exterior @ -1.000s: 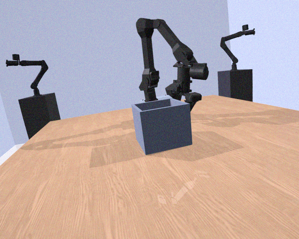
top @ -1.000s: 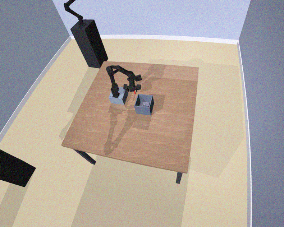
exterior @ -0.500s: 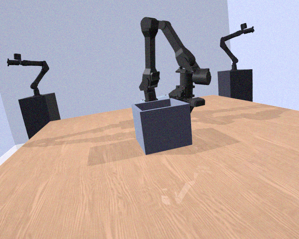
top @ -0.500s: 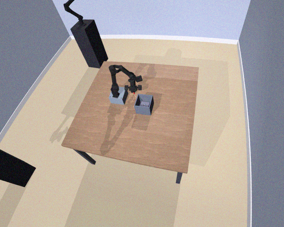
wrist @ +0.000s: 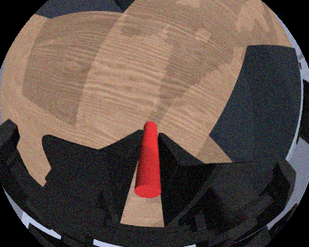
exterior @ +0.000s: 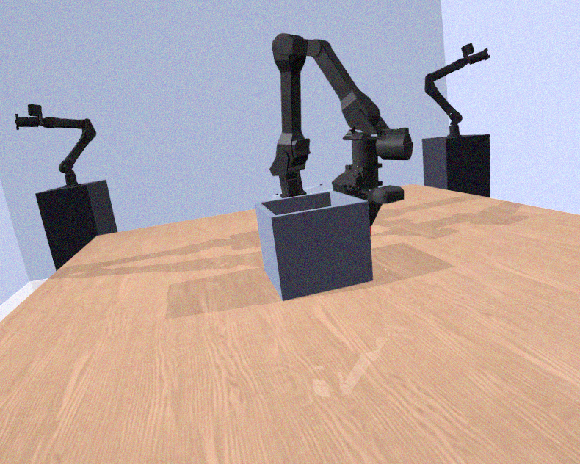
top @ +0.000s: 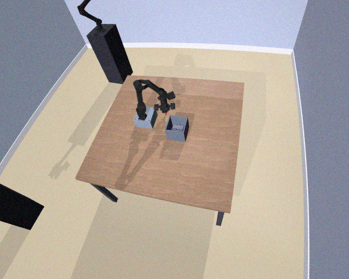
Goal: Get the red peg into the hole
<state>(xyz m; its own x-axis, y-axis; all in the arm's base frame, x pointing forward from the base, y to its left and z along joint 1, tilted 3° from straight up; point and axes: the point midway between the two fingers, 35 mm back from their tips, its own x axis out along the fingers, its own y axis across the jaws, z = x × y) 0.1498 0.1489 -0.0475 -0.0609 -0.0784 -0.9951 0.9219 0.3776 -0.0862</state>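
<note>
My gripper tip is now 19 cm short of the plate, 17 cm to the left of it and 2 cm below it. Also, from my gripper tip: red peg: 1 cm above.
</note>
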